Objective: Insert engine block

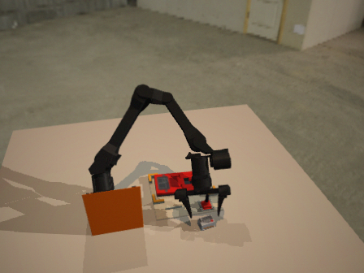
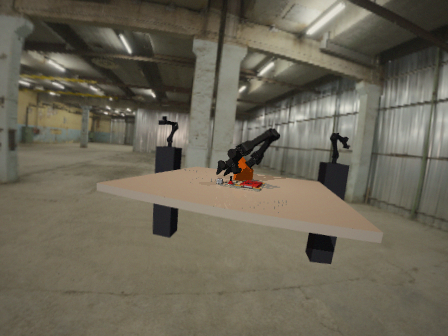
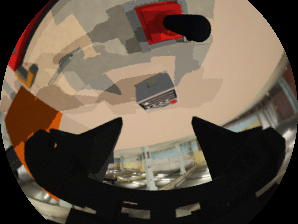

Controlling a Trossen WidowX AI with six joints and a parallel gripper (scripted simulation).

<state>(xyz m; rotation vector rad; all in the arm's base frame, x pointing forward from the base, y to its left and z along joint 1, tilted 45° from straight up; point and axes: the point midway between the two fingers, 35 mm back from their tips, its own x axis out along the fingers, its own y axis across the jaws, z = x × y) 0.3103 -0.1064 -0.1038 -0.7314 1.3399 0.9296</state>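
My gripper tip is 1 cm short of the engine block, 1 cm to the right of it and 4 cm above it. From my gripper tip the other things lie so: pale base plate: 19 cm to the left, 4 cm below.
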